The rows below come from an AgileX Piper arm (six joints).
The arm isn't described. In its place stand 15 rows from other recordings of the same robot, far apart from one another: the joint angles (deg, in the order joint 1, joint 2, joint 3, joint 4, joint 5, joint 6), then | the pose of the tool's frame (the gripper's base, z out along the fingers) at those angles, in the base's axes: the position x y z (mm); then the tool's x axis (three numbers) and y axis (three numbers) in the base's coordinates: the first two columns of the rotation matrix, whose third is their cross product.
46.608 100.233 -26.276 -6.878 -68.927 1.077 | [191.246, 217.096, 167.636, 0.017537, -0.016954, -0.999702, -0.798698, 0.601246, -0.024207]
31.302 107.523 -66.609 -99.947 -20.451 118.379 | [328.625, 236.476, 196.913, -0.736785, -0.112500, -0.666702, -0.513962, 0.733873, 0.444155]
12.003 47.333 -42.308 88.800 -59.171 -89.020 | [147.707, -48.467, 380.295, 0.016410, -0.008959, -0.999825, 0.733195, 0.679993, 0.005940]
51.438 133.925 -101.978 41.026 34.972 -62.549 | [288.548, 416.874, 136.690, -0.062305, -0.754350, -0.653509, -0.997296, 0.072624, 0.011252]
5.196 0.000 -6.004 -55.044 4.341 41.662 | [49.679, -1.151, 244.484, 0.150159, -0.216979, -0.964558, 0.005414, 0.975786, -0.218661]
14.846 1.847 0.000 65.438 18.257 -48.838 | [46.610, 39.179, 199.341, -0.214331, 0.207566, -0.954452, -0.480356, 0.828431, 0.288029]
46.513 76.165 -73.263 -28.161 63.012 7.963 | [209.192, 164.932, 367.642, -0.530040, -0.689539, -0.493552, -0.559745, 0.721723, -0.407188]
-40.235 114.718 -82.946 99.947 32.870 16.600 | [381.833, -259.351, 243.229, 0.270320, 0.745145, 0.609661, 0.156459, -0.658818, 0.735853]
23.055 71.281 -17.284 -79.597 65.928 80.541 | [160.883, -20.341, 190.179, -0.816651, -0.225650, -0.531190, 0.315270, 0.596508, -0.738094]
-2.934 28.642 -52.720 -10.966 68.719 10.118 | [47.565, -18.589, 376.614, -0.608877, 0.135845, -0.781547, 0.253476, 0.966894, -0.029414]
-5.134 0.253 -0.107 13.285 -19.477 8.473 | [47.933, -11.307, 242.649, 0.432874, 0.320230, -0.842659, 0.004001, 0.934085, 0.357029]
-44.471 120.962 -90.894 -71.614 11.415 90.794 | [339.998, -357.727, 216.008, -0.053885, 0.512925, -0.856741, 0.873886, 0.439351, 0.208073]
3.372 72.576 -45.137 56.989 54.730 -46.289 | [221.493, 75.461, 271.130, -0.830907, -0.108259, -0.545778, -0.453066, 0.701040, 0.550704]
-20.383 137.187 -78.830 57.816 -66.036 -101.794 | [405.079, -225.590, 95.285, -0.900444, -0.296609, -0.318156, 0.290277, 0.134977, -0.947376]
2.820 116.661 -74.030 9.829 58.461 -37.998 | [363.165, 31.145, 132.760, -0.816651, -0.577108, 0.005245, -0.567391, 0.804497, 0.175648]
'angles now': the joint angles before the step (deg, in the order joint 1, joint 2, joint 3, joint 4, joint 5, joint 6). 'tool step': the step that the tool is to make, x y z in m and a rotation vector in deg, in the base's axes. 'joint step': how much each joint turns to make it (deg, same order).
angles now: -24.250 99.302 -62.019 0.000 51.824 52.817
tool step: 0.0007 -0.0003 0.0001 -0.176 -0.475 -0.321
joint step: 0.003 -0.008 0.007 0.000 -0.505 0.326
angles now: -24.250 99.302 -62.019 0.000 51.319 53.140
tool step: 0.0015 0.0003 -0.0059 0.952 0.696 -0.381
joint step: 0.006 1.064 0.001 0.691 -0.039 0.012
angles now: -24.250 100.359 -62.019 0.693 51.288 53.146
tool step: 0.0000 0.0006 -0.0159 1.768 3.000 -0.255
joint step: -0.005 2.510 0.484 0.458 0.467 -0.006
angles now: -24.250 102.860 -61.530 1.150 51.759 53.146
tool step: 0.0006 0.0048 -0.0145 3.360 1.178 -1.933
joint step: 0.102 2.026 0.922 3.286 -0.496 0.001
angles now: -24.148 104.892 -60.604 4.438 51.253 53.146
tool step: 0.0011 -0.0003 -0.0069 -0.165 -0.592 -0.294
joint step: 0.005 0.837 0.629 0.259 -2.080 0.006
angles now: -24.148 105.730 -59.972 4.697 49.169 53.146
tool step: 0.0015 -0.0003 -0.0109 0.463 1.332 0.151
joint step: 0.095 1.957 -0.006 -0.123 -0.548 -0.007
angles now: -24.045 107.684 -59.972 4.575 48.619 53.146
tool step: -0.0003 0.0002 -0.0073 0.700 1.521 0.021
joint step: 0.005 1.315 -0.004 0.000 0.364 0.006
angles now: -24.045 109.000 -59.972 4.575 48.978 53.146
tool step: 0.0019 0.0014 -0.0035 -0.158 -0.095 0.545
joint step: 0.399 0.610 0.007 -0.098 -0.763 -0.121
